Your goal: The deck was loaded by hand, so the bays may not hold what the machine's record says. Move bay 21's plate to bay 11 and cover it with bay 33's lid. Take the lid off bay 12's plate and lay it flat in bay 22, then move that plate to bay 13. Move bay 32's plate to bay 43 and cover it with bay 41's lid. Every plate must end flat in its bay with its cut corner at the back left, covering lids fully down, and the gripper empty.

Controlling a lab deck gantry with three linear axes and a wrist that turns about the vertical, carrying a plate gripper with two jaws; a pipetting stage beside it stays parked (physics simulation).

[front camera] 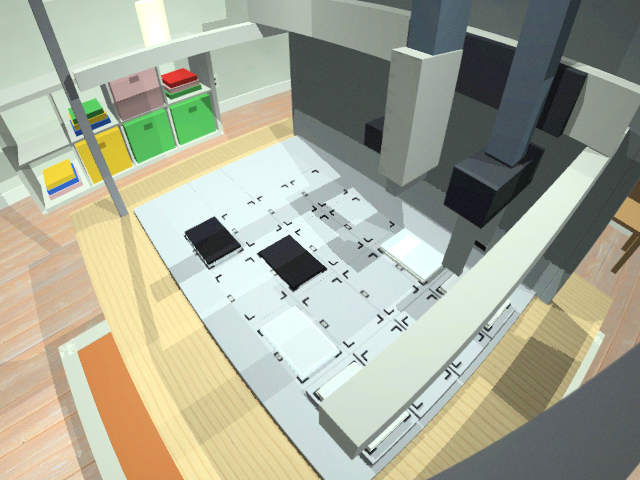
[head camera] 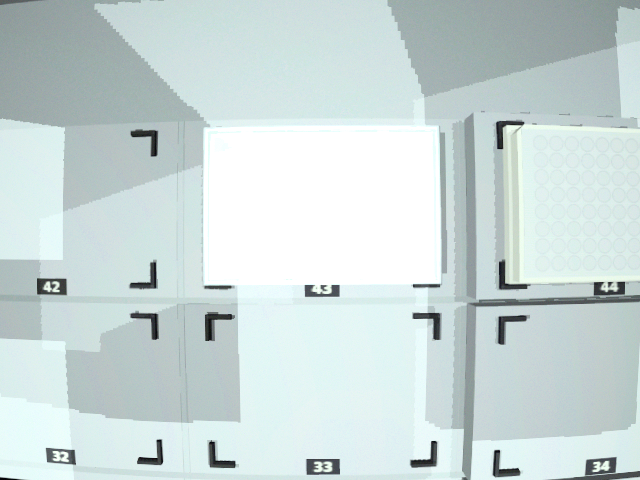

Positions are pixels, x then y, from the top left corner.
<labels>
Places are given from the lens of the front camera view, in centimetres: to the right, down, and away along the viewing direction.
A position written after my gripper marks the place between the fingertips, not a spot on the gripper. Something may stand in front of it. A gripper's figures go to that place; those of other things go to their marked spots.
my gripper (front camera: pixel 465 256): 24, 3, 56
pale lid (front camera: pixel 420 258): 22, 4, 75
black lid (front camera: pixel 291 261): -6, 5, 76
</labels>
